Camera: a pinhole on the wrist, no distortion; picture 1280 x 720 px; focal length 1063.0 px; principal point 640.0 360.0 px. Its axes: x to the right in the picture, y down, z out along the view. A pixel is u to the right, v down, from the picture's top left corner.
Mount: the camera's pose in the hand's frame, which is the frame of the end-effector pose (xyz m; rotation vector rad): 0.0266 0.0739 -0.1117 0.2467 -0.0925 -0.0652
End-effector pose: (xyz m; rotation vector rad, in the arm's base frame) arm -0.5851 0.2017 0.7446 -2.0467 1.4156 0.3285
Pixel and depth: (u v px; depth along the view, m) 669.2 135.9 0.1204
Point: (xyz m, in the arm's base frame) -0.5970 0.1836 0.7300
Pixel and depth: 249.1 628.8 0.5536
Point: -0.6946 0.6194 0.4883
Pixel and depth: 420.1 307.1 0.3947
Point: -0.5556 0.4395 0.6062
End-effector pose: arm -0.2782 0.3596 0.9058 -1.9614 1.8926 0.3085
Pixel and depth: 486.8 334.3 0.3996
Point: -0.2252 0.5377 0.6997
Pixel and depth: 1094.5 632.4 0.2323
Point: -0.3239 0.3217 0.7309
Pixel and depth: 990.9 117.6 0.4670
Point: -0.0816 0.3841 0.5792
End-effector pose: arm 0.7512 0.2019 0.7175 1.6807 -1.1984 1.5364
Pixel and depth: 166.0 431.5 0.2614
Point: 0.7885 0.0960 0.5757
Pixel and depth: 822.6 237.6 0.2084
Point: 0.7914 0.1185 0.7407
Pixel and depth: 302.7 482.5 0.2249
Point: 0.7601 0.1038 0.6265
